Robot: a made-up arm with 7 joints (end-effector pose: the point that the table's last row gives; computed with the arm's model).
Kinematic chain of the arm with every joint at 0, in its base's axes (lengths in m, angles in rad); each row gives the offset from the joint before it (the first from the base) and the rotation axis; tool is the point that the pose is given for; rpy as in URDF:
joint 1: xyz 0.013 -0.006 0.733 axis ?
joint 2: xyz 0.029 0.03 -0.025 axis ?
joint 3: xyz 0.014 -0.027 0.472 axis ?
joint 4: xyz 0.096 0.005 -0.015 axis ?
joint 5: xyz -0.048 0 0.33 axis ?
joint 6: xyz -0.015 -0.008 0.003 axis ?
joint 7: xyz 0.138 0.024 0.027 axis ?
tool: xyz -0.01 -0.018 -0.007 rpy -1.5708 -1.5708 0
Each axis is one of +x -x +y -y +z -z.
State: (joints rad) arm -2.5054 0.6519 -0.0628 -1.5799 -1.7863 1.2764 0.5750
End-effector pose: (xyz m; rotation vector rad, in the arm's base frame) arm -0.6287 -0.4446 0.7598 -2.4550 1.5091 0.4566
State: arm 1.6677 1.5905 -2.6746 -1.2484 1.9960 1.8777 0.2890
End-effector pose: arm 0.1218 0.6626 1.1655 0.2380 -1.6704 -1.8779
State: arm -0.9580 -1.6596 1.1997 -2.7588 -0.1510 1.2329 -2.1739
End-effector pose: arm 0.2565 0.1574 0.8119 -1.0003 -0.5648 0.4746
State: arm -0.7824 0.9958 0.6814 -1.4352 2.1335 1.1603 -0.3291
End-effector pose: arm 0.7983 -0.2685 0.6641 0.9777 1.0306 -1.5064
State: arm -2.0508 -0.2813 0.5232 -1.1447 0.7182 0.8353 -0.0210
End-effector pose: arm 0.1478 -0.3666 1.4437 -1.4655 -0.3952 -2.2617
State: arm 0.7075 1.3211 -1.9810 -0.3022 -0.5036 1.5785 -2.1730
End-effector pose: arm 0.8406 0.4753 0.9619 -1.6715 -0.6994 1.7919
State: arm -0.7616 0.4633 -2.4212 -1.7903 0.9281 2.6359 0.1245
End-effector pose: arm -0.2464 -0.0952 1.3447 0.8229 -0.1632 0.3407
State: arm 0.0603 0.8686 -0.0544 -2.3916 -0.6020 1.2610 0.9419
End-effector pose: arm 0.4468 0.0148 0.4666 -2.4608 -0.6114 0.7981
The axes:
joint 1: +z
joint 2: +y
joint 3: +z
joint 4: -y
joint 5: +z
joint 6: -y
joint 7: -z

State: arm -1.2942 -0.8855 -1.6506 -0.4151 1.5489 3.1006 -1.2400
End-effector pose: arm -0.3242 0.5946 1.0701 0.3202 0.5619 -0.7710
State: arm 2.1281 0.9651 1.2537 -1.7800 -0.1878 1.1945 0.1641
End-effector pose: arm -0.6771 0.1057 0.7836 0.4094 -1.2058 2.3462
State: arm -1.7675 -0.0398 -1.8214 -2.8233 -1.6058 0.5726 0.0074
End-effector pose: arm -0.2088 0.1430 0.7783 -0.1780 1.9364 -0.6880
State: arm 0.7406 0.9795 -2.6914 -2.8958 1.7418 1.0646 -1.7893
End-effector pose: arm 0.0577 -0.1810 0.8899 0.1687 1.8951 2.3432
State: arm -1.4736 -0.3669 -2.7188 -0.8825 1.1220 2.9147 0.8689
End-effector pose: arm -0.0496 0.5065 1.3163 -0.3465 0.4750 -0.8092
